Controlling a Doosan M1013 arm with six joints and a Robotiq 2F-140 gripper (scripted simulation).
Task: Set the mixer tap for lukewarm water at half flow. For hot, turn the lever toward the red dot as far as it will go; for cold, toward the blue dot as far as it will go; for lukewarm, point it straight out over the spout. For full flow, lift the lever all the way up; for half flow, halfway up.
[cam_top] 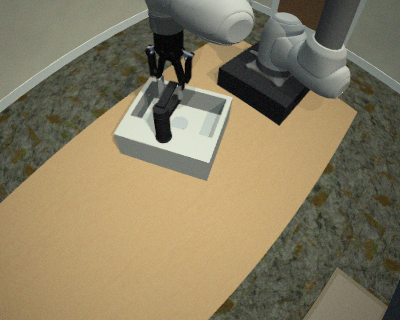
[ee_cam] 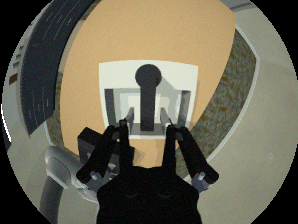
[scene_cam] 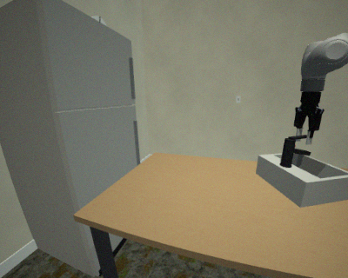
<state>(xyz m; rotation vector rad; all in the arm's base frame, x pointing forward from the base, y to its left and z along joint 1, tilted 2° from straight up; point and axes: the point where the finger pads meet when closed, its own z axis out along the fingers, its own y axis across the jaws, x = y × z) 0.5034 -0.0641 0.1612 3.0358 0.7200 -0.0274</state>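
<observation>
My hand is 30 mm short of the lever and 10 mm to the right of it. From my hand the other things lie so: white sink basin 230 mm below, 40 mm behind, 20 mm to the right; black mixer tap 50 mm below, 50 mm ahead, 20 mm to the left.
</observation>
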